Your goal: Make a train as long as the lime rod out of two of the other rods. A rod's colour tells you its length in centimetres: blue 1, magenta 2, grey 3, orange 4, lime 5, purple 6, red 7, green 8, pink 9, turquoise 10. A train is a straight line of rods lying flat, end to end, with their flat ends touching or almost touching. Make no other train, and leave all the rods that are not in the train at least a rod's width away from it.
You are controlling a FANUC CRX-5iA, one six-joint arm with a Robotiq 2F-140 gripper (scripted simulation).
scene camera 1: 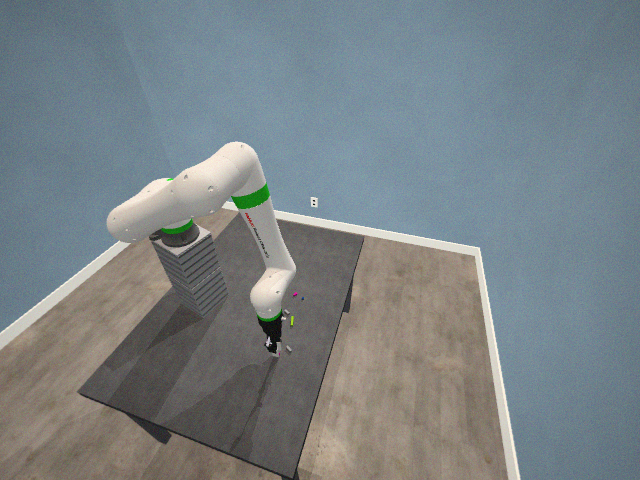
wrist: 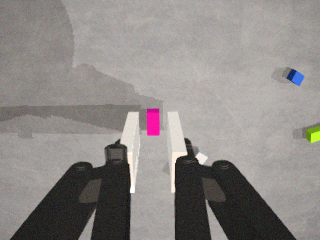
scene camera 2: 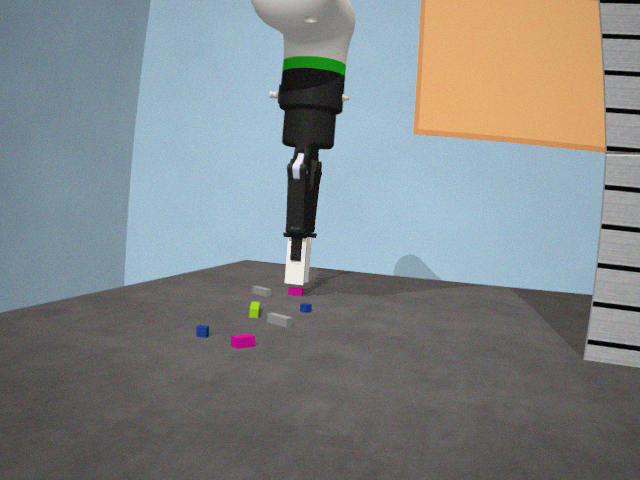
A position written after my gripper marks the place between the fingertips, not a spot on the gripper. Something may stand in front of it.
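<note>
My gripper [scene camera 2: 296, 282], [wrist: 153, 127], visible.
</note>
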